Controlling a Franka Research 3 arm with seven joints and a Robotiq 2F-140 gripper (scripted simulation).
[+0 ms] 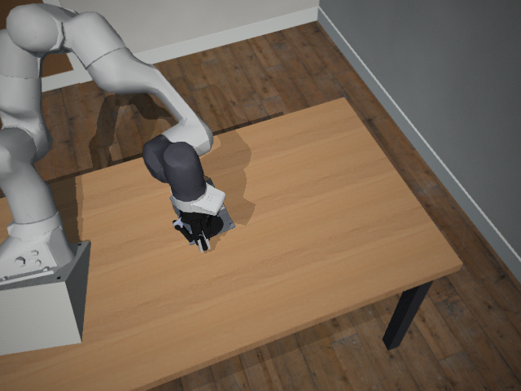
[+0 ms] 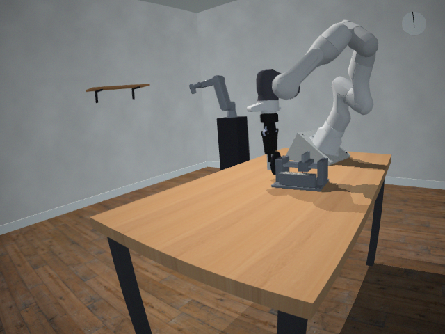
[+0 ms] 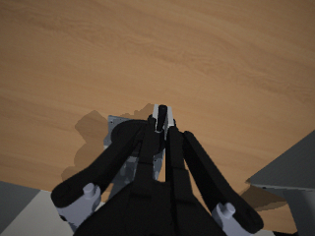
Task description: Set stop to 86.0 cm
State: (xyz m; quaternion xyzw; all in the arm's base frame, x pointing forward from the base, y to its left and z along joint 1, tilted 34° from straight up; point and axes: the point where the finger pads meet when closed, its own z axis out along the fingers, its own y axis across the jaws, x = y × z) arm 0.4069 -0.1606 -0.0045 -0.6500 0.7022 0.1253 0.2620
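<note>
My hand is 20 mm to the right of the black handwheel, 10 mm short of it and 10 mm above it. Also, from my hand: sliding stop block 160 mm to the left, 40 mm ahead, 20 mm above.
</note>
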